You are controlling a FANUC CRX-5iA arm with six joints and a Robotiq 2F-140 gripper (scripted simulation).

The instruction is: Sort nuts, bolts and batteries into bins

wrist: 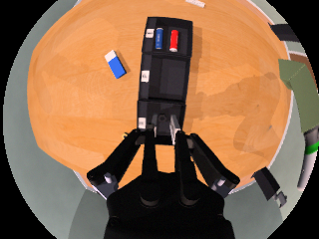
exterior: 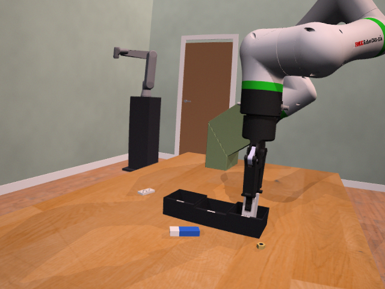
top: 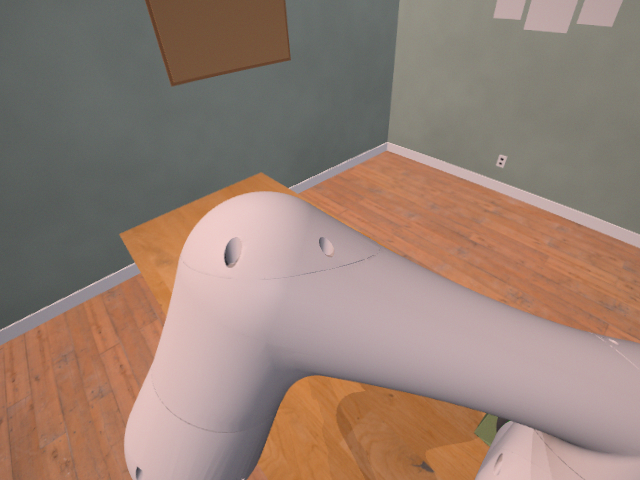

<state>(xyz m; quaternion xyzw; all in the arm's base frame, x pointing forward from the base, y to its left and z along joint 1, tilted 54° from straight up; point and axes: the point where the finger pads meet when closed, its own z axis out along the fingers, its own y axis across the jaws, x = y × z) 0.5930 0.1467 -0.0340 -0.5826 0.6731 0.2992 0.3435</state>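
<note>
Right now my hand is 40 mm above the black nut. The rest, counted from my hand: black three-compartment bin (80 mm to the right, 30 mm below); brass nut (90 mm ahead, 50 mm to the left, 50 mm below); red battery (170 mm to the right, 40 mm below, 20 mm behind).
</note>
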